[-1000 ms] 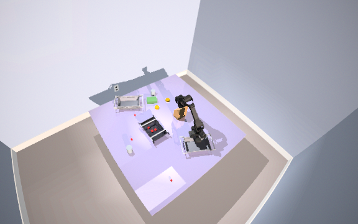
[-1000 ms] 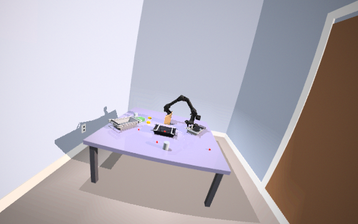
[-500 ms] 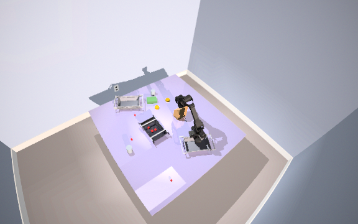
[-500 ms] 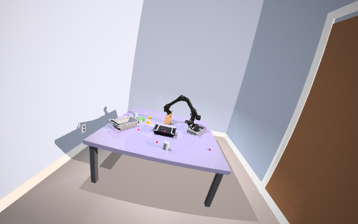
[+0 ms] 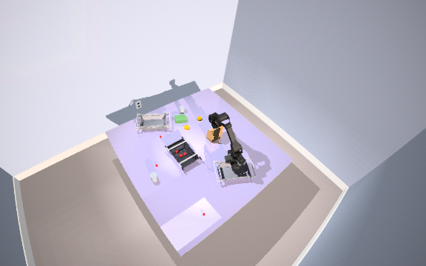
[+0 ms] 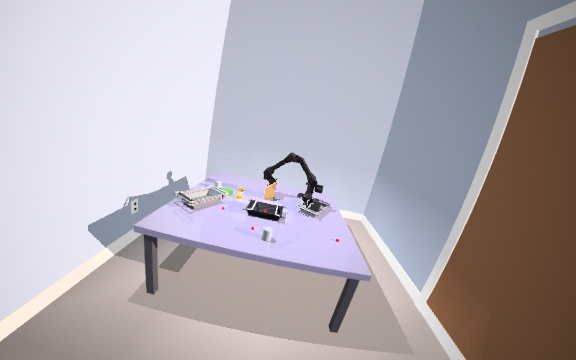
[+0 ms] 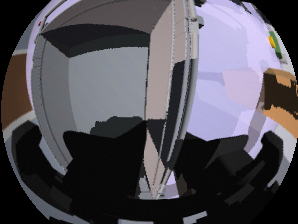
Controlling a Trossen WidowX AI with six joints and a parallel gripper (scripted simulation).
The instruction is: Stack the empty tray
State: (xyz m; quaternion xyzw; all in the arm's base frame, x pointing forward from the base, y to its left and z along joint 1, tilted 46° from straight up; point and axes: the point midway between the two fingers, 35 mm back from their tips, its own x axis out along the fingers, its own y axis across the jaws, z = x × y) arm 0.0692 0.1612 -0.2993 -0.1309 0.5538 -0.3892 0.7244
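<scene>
Now: gripper tip 30 mm short of the grey tray, 60 mm to the right of it and 30 mm below it. Round my gripper tip: green block: 120 mm ahead, 680 mm to the right, 10 mm above.
</scene>
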